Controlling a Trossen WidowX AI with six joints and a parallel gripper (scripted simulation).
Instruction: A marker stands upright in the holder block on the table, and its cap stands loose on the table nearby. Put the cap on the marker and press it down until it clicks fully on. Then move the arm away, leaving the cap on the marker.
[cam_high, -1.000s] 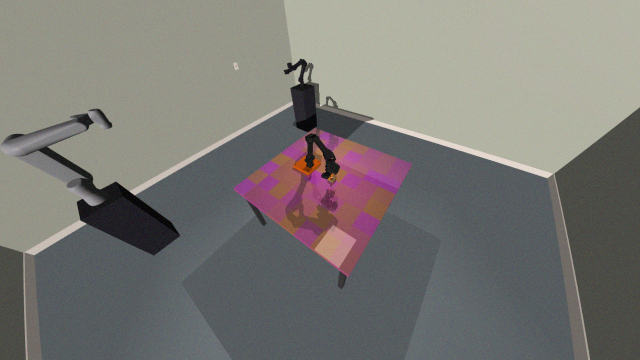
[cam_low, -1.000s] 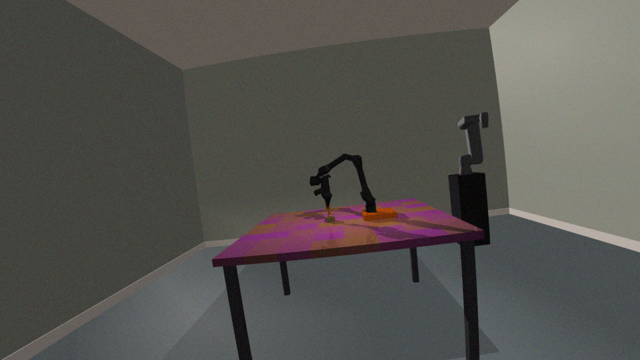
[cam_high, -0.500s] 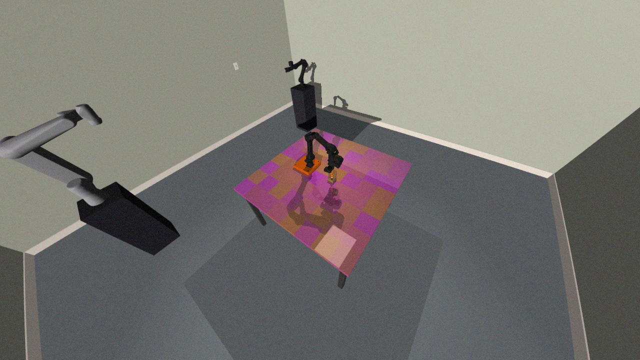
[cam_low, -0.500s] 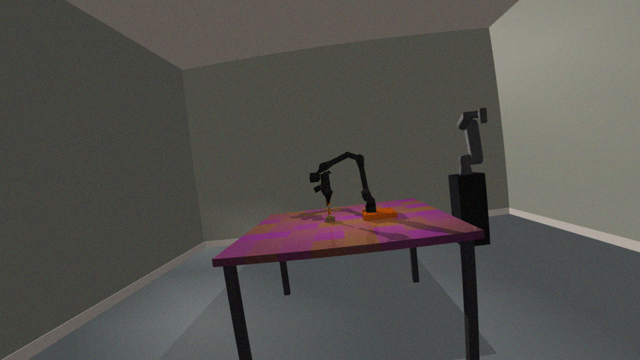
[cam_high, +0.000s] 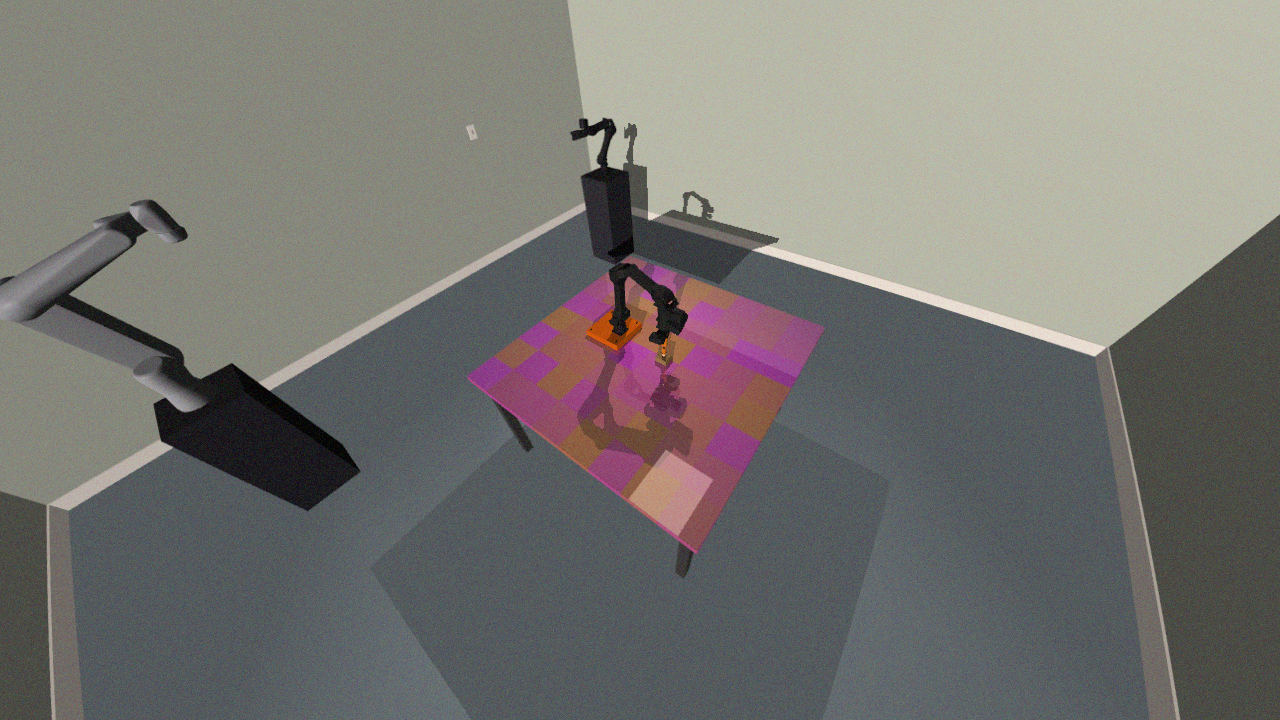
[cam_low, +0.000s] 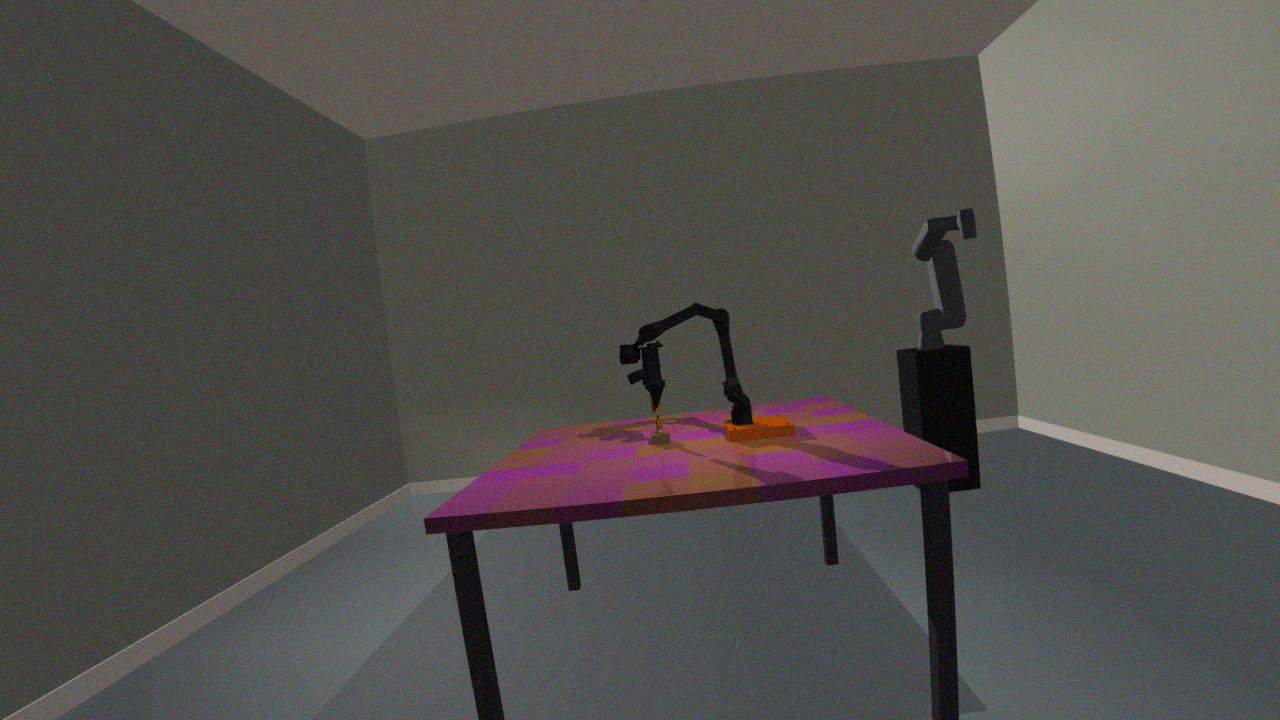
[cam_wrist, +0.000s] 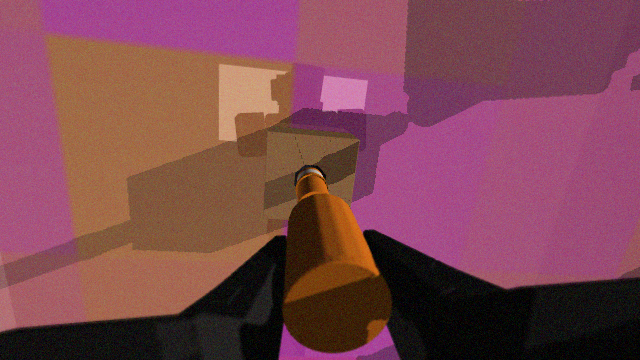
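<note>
The holder block is 11 cm below my gripper tip. From my gripper tip the other things lie so: orange cap (1 cm above).
</note>
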